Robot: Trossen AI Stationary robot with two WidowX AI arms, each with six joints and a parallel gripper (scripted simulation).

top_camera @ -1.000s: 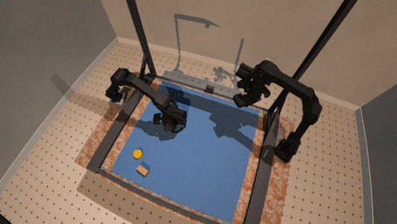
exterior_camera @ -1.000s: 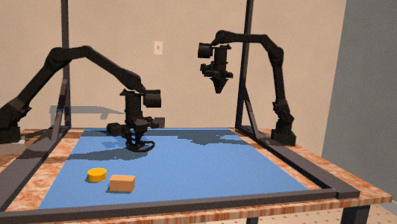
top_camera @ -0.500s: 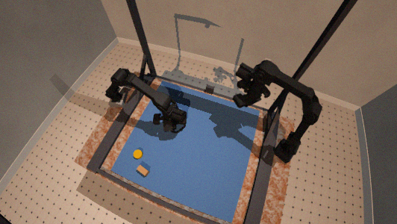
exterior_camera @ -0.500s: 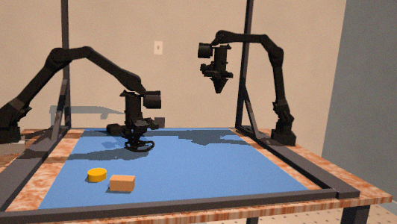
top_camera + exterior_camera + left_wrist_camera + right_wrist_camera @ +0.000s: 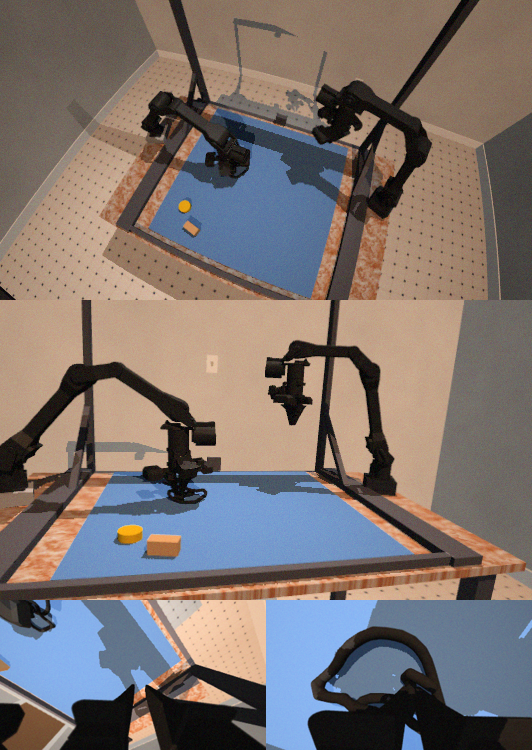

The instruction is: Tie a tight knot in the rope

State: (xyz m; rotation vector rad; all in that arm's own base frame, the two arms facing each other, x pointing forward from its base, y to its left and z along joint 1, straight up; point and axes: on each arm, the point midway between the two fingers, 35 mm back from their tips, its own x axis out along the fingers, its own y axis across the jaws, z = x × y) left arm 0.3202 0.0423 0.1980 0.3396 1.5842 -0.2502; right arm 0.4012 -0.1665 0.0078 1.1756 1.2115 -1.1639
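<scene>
Right now the blue mat is 14 cm to the left of my right hand, 5 cm ahead of it and 4 cm below it. From my right hand the other things lie so: yellow disc: 24 cm ahead, 11 cm to the right, 2 cm below; orange block: 31 cm ahead, 4 cm to the right, 2 cm below.
</scene>
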